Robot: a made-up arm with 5 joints. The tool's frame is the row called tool.
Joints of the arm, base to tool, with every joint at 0 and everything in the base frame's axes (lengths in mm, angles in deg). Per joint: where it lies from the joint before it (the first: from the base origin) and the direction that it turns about. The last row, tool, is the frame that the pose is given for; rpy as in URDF.
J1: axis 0 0 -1 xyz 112 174 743
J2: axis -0.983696 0.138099 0.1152 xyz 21 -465 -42
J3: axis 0 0 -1 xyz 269 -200 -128
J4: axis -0.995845 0.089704 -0.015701 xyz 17 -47 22
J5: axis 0.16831 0.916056 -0.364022 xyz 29 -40 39
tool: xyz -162 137 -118 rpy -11.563 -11.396 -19.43
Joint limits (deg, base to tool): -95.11..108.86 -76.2..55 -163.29..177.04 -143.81..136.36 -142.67..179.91
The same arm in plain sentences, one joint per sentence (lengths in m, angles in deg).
The arm has five revolute joints in a row. What follows holds with every joint at zero, and every direction is one of the base frame's. Joint 1 lies 0.1120 m along +x and 0.1740 m along +y and 0.7430 m along +z from the base frame's origin and turns about -z, from -95.11 to 108.86 deg. Joint 2 lies 0.0210 m along +x and 0.4650 m along -y and 0.0420 m along -z from joint 1 and turns about the direction (-0.983696, 0.138099, 0.1152), from -76.20 to 55.00 deg. Joint 3 lies 0.2690 m along +x and 0.2000 m along -y and 0.1280 m along -z from joint 2 and turns about -z, from -163.29 to 177.04 deg. Joint 4 lies 0.0170 m along +x and 0.0470 m along -y and 0.0220 m along +z from joint 3 and turns about the direction (-0.995845, 0.089704, -0.015701), from -143.81 to 136.36 deg. Joint 5 lies 0.0290 m along +x and 0.0400 m along -y and 0.0390 m along +z from joint 4 and turns about the direction (0.168295, 0.916072, -0.363989), from -142.67 to 179.91 deg. The tool frame, which is the frame that the pose is given for, lies 0.1620 m along -x and 0.1370 m along +y and 0.1180 m along -z from joint 5; its axes are the base frame's turned by roll -11.56, pitch -11.40 and yaw -19.43 deg (as in URDF: about the fixed x, then y, then z).
